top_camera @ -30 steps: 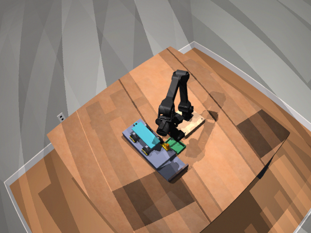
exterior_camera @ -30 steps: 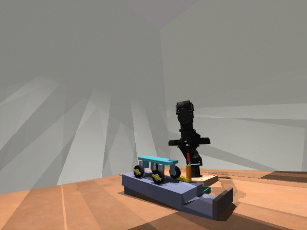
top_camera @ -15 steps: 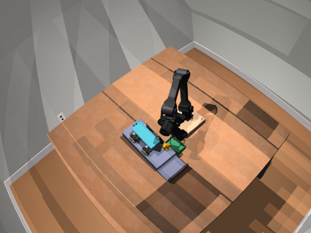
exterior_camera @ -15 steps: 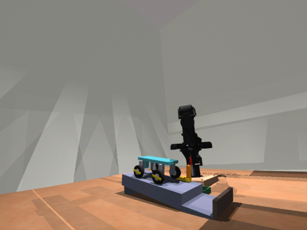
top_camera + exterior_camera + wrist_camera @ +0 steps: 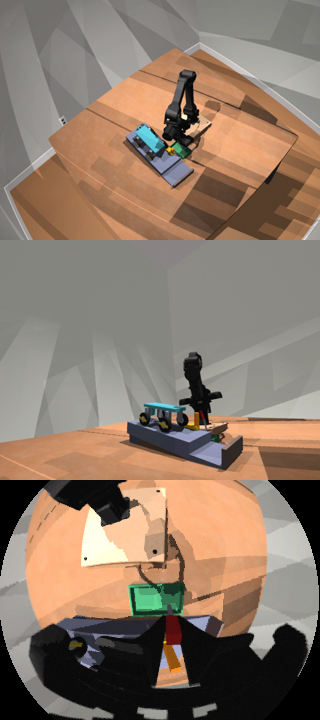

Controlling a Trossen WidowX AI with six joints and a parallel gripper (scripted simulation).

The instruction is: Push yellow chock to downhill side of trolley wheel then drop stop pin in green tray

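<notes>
Right now my gripper tip is 1 cm to the left of the green tray and 10 cm above it. Round my gripper tip: dark stop wall: 15 cm ahead, 13 cm to the left, 6 cm below; then yellow chock: 7 cm ahead, 3 cm to the right, 1 cm below; then trolley: 10 cm ahead, 14 cm to the right, 2 cm above.
</notes>
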